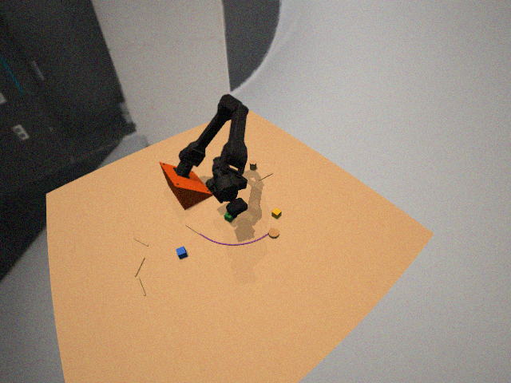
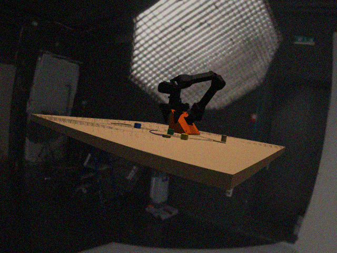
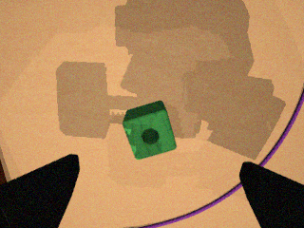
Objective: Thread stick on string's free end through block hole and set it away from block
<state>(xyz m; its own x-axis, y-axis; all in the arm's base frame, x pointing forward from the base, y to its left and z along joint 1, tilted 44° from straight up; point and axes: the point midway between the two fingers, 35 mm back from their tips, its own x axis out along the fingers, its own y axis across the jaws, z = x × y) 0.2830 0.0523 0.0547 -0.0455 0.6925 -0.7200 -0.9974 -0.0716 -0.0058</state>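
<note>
The green cube lies 50 mm below my gripper tip and 10 mm behind it. The rest, counted from my gripper tip: thin wooden stick (140 mm to the right, 60 mm below, 30 mm behind); yellow cube (160 mm to the left, 80 mm ahead, 50 mm below); round wooden button (150 mm ahead, 100 mm to the left, 60 mm below).
</note>
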